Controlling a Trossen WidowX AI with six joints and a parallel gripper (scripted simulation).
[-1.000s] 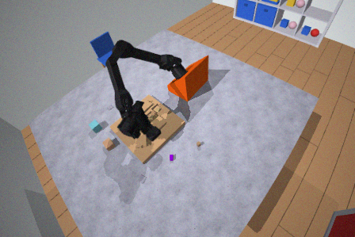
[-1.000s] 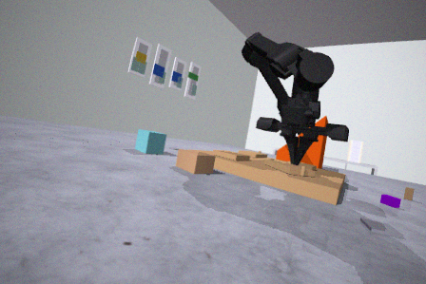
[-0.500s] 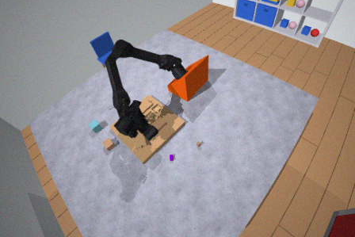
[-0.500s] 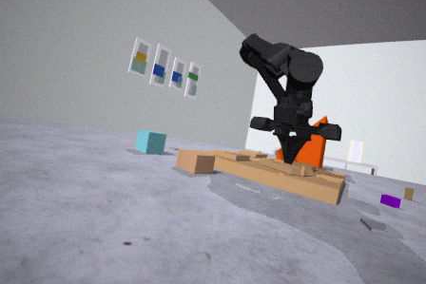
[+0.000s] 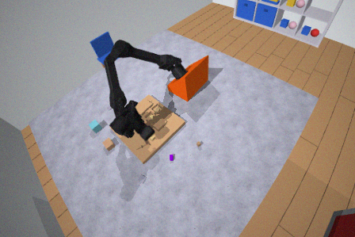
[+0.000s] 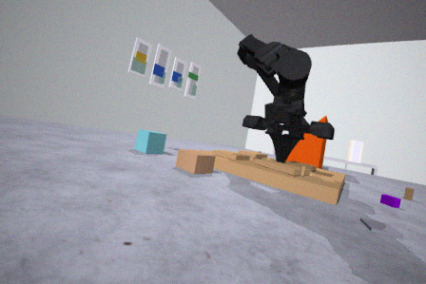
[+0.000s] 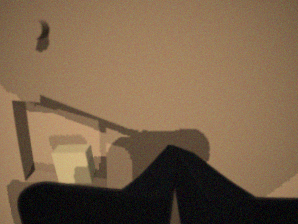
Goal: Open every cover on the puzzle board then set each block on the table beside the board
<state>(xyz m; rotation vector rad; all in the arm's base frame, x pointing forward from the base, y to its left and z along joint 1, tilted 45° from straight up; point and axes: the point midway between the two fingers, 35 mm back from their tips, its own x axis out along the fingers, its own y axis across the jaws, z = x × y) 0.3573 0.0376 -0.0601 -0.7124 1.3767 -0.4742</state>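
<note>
Right now my gripper tip is 40 mm to the left of the tan puzzle board and 40 mm past it. From my gripper tip the other things lie so: cyan block: 220 mm to the right, 180 mm ahead; small brown block: 240 mm to the left, 170 mm behind, 10 mm below; purple block: 200 mm to the left, 30 mm behind, 20 mm below.
</note>
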